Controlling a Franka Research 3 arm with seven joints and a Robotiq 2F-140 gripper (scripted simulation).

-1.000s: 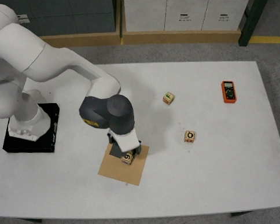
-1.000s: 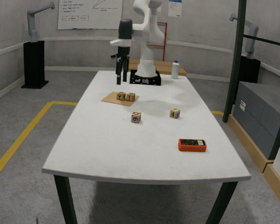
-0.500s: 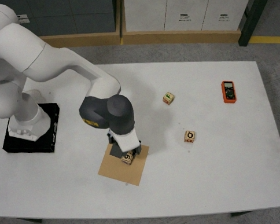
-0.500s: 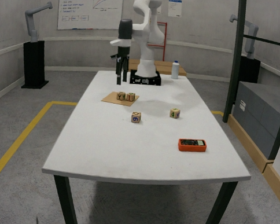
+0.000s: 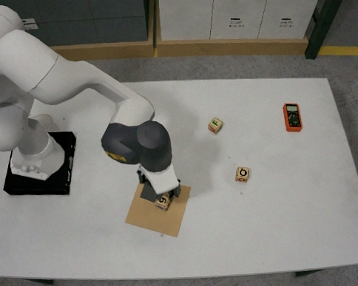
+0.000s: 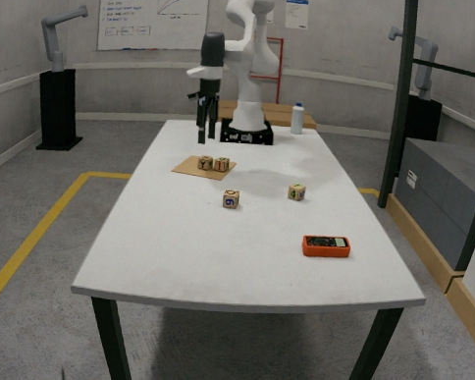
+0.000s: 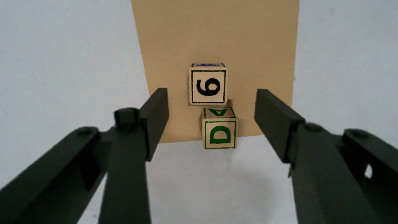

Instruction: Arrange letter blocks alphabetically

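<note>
My gripper is now 20 mm past the tan mat and 140 mm above it. From my hand the other things lie so: orange multimeter 560 mm ahead, 360 mm to the left, 120 mm below; block 10 mm ahead, 60 mm to the left, 110 mm below; white bottle 640 mm behind, 450 mm to the left, 60 mm below.
</note>
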